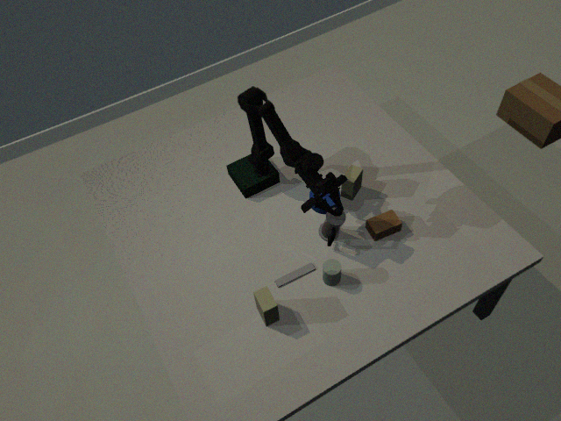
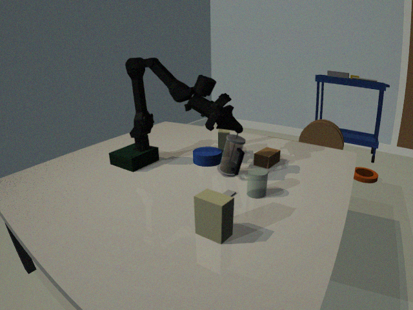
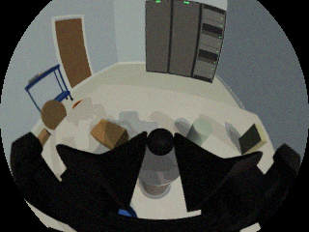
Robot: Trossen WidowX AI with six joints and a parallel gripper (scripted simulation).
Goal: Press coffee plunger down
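My gripper tip is 1 cm past the coffee press, 2 cm to the left of it and 9 cm above it. The rest, counted from my gripper tip: brown box 2 cm ahead, 18 cm to the left, 15 cm below; then thin grey bar 7 cm ahead, 20 cm to the right, 17 cm below; then blue flat cylinder 19 cm behind, 4 cm to the left, 15 cm below.
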